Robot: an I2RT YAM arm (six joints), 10 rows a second.
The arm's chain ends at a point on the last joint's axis. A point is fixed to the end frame.
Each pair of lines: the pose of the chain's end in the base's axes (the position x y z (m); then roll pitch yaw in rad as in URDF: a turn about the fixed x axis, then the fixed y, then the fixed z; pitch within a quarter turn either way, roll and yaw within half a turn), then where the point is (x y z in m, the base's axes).
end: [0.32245, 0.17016, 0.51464, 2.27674, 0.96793, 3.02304]
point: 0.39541 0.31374 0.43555
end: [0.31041, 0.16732, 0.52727, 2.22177, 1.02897, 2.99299]
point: 0.38587 0.31371 0.45606
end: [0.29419, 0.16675, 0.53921, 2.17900, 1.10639, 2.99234]
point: 0.36957 0.31652 0.47533
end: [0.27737, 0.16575, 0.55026, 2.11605, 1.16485, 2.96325]
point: 0.35225 0.31863 0.49356
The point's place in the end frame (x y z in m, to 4 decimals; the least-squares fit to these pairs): 0.0337 0.0292 0.1738
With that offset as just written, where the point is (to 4 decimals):
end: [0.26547, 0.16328, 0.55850, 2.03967, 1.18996, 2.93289]
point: 0.3357 0.3204 0.5077
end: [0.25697, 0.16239, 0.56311, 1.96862, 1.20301, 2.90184]
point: 0.3226 0.3229 0.5171
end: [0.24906, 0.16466, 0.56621, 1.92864, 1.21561, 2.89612]
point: 0.3102 0.3277 0.5230
